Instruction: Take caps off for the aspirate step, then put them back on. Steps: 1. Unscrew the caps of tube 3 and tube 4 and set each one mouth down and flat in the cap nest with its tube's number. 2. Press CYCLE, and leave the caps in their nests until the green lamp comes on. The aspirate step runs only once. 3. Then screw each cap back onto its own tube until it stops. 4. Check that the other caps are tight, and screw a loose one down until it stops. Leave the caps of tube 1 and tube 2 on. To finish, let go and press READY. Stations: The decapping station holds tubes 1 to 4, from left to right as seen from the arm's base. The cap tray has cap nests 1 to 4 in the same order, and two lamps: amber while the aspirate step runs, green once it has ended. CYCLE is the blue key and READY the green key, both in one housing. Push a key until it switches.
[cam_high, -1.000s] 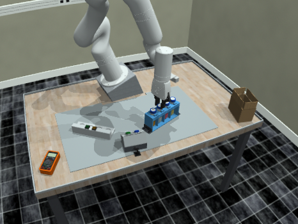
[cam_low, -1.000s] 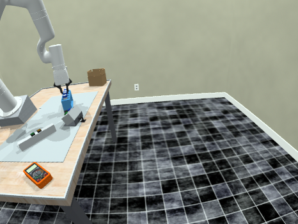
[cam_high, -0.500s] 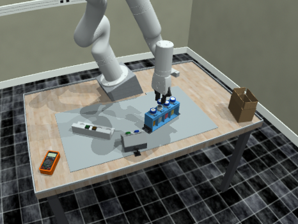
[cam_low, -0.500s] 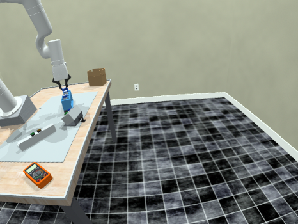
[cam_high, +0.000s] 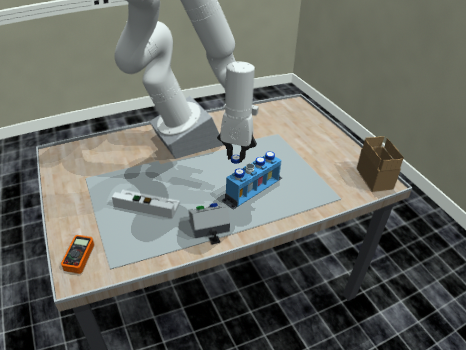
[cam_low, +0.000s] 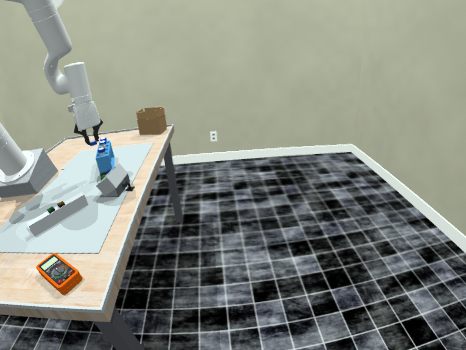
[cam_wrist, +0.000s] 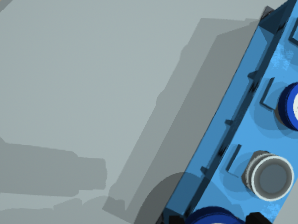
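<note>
Now: the blue-and-white cap 6 cm below my hand and 3 cm ahead of it. Also, from my hand: green key (16 cm to the right, 11 cm below, 10 cm ahead); blue key (12 cm to the right, 11 cm below, 10 cm ahead); key housing (14 cm to the right, 12 cm below, 12 cm ahead).
</note>
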